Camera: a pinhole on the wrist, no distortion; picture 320 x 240 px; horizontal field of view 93.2 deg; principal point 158.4 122.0 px. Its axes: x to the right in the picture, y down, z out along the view. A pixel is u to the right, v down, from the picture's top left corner.
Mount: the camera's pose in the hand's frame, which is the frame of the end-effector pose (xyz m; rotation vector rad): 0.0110 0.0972 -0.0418 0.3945 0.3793 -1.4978
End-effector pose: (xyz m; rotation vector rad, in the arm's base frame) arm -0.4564 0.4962 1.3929 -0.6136 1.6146 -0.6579
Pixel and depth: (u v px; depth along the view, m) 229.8 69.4 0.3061
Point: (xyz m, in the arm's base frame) -0.2843 0.4230 1.5653
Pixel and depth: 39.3 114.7 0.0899
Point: -0.3899 0.5693 1.2989
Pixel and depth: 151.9 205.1 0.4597
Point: -0.1158 0.2136 1.2380
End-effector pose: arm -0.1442 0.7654 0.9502 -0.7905 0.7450 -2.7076
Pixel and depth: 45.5 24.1 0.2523
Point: 0.1452 0.5955 1.0013
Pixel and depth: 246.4 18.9 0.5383
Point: 0.2624 1.1487 1.2354
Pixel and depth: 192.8 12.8 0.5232
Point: 0.3336 0.9727 1.1909
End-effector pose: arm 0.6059 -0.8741 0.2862 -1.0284 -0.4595 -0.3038
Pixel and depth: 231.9 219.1 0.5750
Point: 0.6840 -0.7900 0.9351
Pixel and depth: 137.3 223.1 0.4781
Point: 0.7690 -0.5499 0.6769
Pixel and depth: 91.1 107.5 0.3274
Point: 0.5439 -0.5654 0.3588
